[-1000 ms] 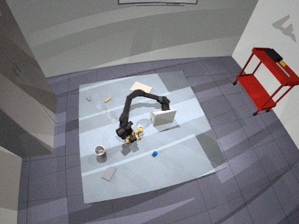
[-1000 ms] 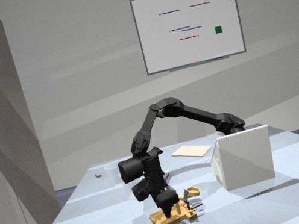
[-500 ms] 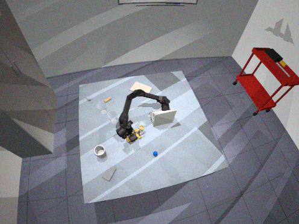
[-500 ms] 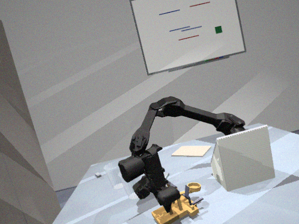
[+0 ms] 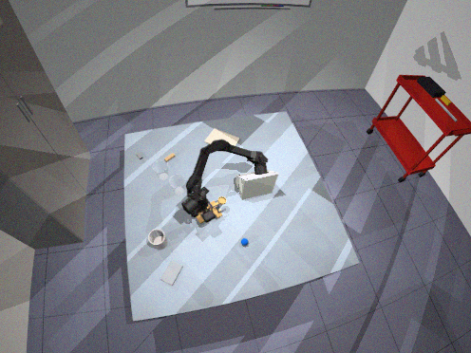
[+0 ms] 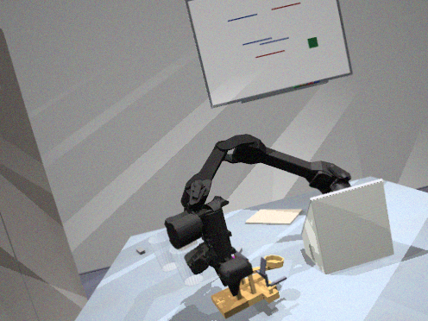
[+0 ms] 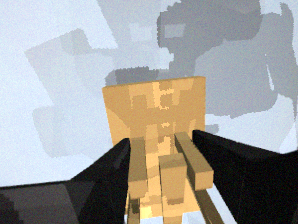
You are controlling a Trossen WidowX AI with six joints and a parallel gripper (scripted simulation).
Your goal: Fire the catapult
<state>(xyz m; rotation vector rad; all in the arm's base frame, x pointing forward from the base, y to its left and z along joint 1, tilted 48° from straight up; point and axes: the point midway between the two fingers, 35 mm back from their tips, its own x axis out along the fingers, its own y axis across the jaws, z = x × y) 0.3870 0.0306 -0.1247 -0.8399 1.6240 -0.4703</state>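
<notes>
My gripper tip is 70 mm past the wooden catapult, 20 mm below it and 10 mm to the left of it. Also, from my gripper tip: white mug (280 mm ahead, 80 mm to the left, 40 mm below); then blue ball (220 mm to the left, 180 mm behind, 50 mm below); then grey flat plate (270 mm to the left, 250 mm ahead, 60 mm below).
</notes>
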